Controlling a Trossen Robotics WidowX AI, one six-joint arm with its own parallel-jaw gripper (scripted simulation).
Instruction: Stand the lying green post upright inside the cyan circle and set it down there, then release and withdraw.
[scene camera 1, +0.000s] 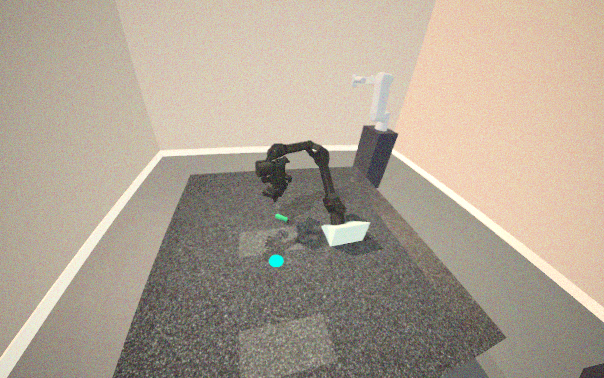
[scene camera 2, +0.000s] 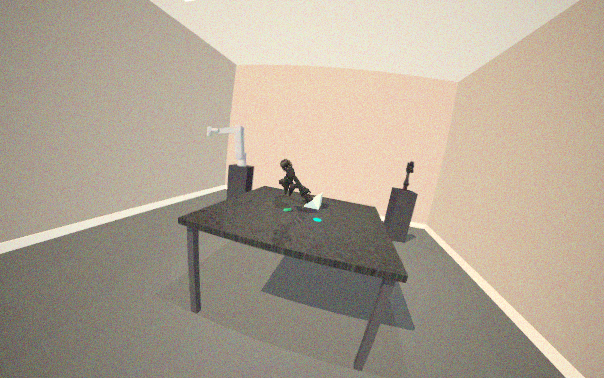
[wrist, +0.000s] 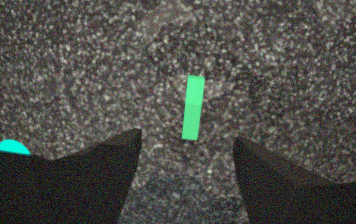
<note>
In view: my gripper (wrist: 188, 141) and a green post (wrist: 195, 85).
</note>
